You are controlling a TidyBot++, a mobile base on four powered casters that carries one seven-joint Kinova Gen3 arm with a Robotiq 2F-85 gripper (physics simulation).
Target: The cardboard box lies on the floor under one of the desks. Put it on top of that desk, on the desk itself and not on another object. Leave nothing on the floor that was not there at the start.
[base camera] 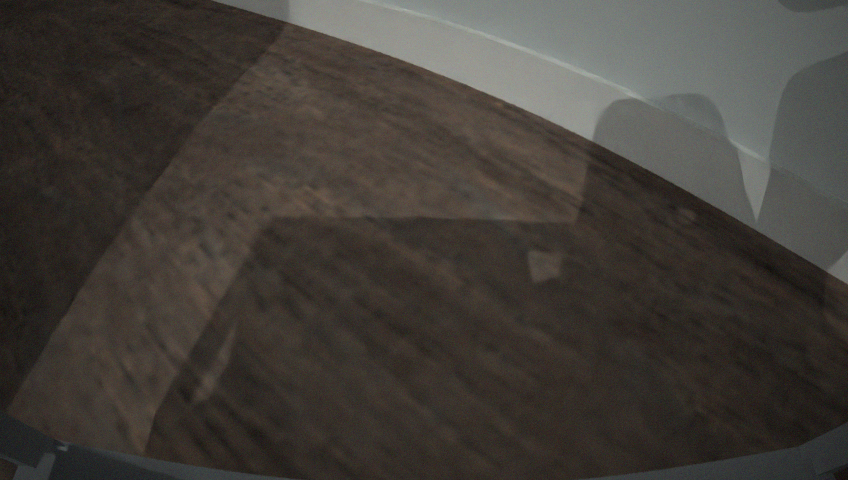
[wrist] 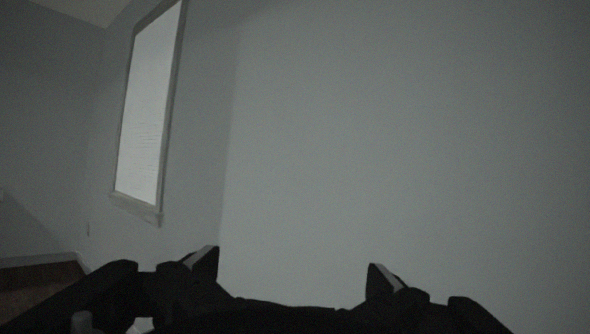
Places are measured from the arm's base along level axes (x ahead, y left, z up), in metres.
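Pixels of known places: gripper, between the fingertips: (wrist: 292, 272).
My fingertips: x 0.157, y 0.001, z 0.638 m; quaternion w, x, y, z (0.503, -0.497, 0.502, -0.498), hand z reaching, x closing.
Observation:
Behind a point stands the place of what it marks.
My gripper (wrist: 292, 272) {x 0.157, y 0.001, z 0.638 m} is open, with its two fingertips wide apart at the bottom of the wrist view and a grey wall behind them. Nothing is between the fingers. The cardboard box does not show in the base camera view or in the wrist view. No desk shows in either view.
A wall (base camera: 505, 71) {x 0.690, y -0.107, z -0.349 m} (wrist: 400, 150) {x 0.615, y -0.222, z 0.772 m} with a pale baseboard (base camera: 416, 53) {x 0.793, y 0.020, z -0.374 m} runs across the upper right of the base view. Shadows fall on the brown wood floor (base camera: 386, 327) {x 0.312, y 0.037, z -0.397 m} (wrist: 35, 295) {x 1.785, y 1.881, z -0.396 m}. A framed window (wrist: 145, 110) {x 1.580, y 0.984, z 1.000 m} is at the left of the wrist view.

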